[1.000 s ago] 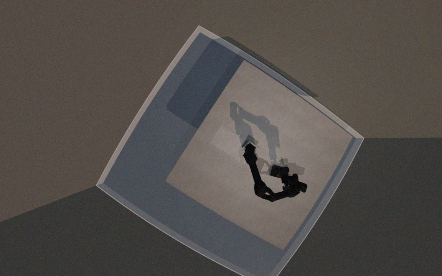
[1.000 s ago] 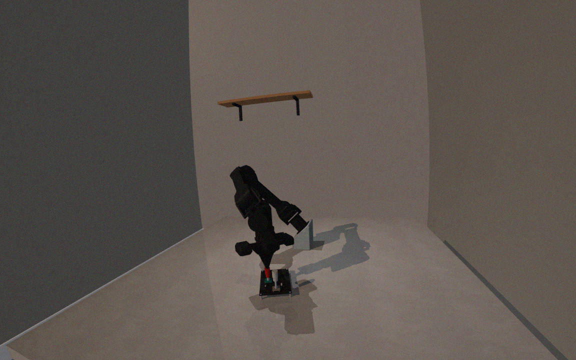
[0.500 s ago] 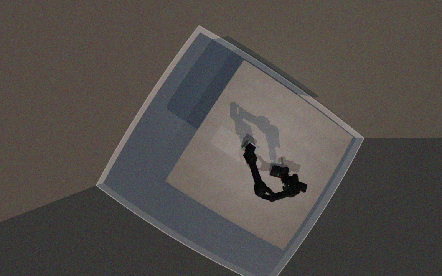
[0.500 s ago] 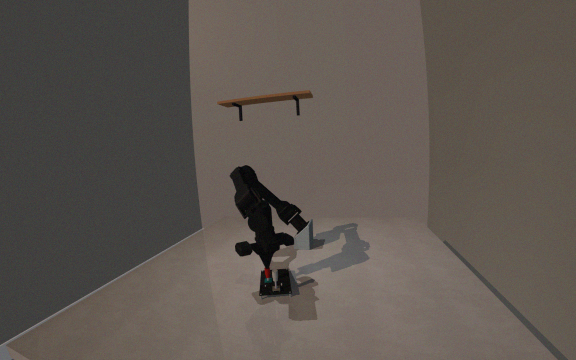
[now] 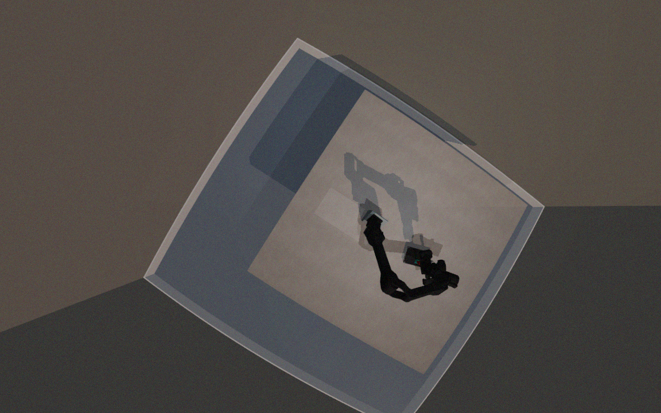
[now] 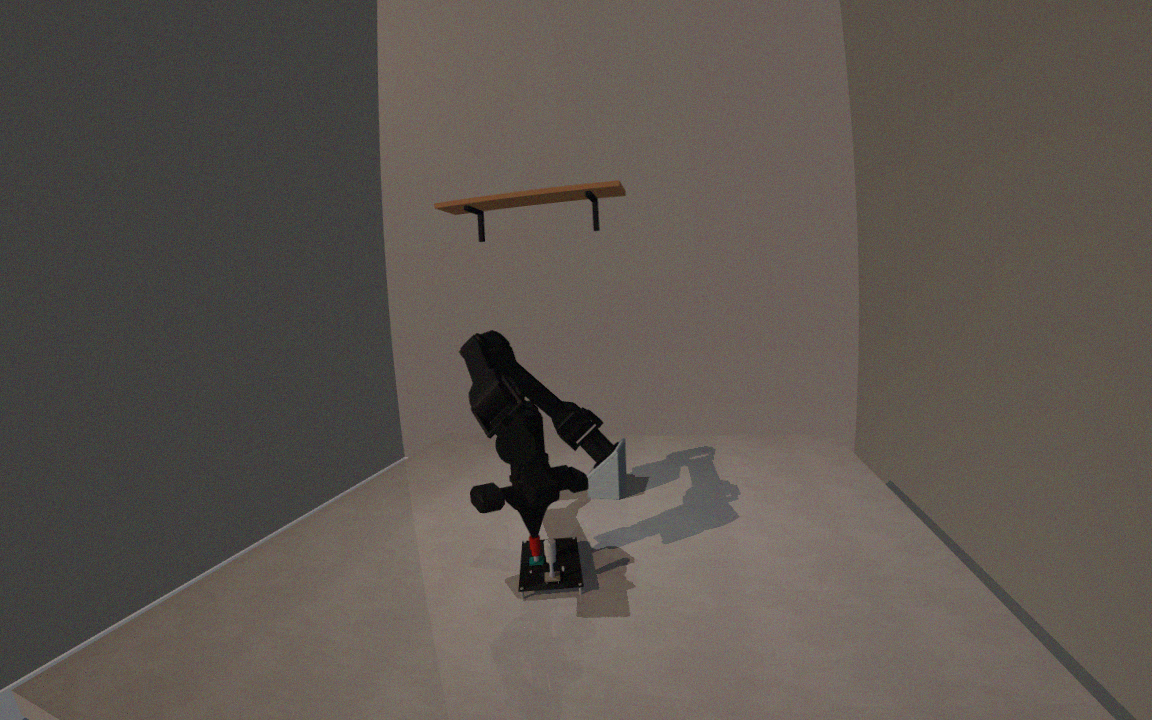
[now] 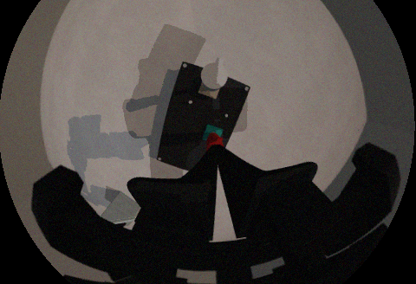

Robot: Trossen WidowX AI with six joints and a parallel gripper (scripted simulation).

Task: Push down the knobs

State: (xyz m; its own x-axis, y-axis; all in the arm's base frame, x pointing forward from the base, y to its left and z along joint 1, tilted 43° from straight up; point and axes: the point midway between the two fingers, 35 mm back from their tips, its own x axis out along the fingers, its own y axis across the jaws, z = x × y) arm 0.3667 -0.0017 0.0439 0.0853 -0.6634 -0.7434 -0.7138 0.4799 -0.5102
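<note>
My gripper tip is 1 cm above the red knob. Also, from my gripper tip: pale grey knob 5 cm to the left, 5 cm ahead, 1 cm above.
</note>
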